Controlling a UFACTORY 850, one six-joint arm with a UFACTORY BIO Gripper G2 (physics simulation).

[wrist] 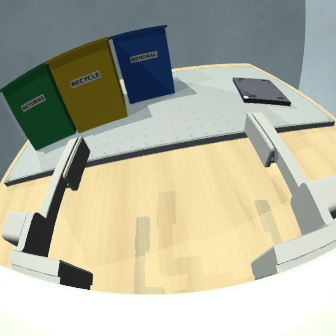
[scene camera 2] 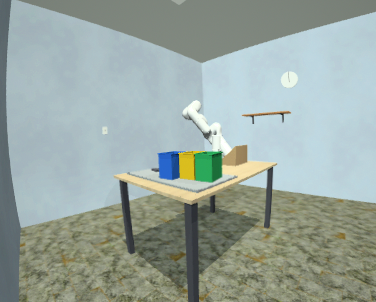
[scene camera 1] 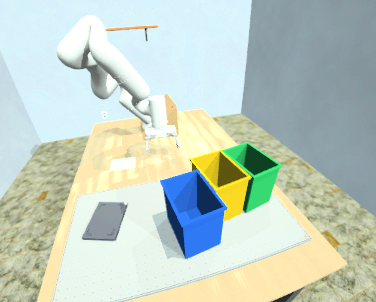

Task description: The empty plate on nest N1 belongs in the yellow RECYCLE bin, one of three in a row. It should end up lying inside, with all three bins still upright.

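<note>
The white plate [scene camera 1: 123, 163] lies flat on the wooden table, to the left of my gripper in the first scene view; it does not show in the wrist view. My gripper [scene camera 1: 162, 148] [wrist: 169, 150] is open and empty above the table, its fingers wide apart. The yellow RECYCLE bin [scene camera 1: 235, 200] [scene camera 2: 188, 166] [wrist: 87, 90] stands upright between the blue GENERAL bin [scene camera 1: 202, 232] [scene camera 2: 168, 166] [wrist: 145, 70] and the green RETURNS bin [scene camera 1: 262, 187] [scene camera 2: 208, 167] [wrist: 37, 112], both upright. The dark flat nest [scene camera 1: 105, 221] [wrist: 261, 92] has no plate on it.
The bins and the dark nest stand on a pale perforated board [scene camera 1: 135, 205] [wrist: 200, 120] with a raised edge. A brown wooden block [scene camera 1: 171, 110] [scene camera 2: 237, 156] stands at the table's far end, by the arm's base. A shelf [scene camera 1: 132, 28] [scene camera 2: 266, 114] hangs on the wall.
</note>
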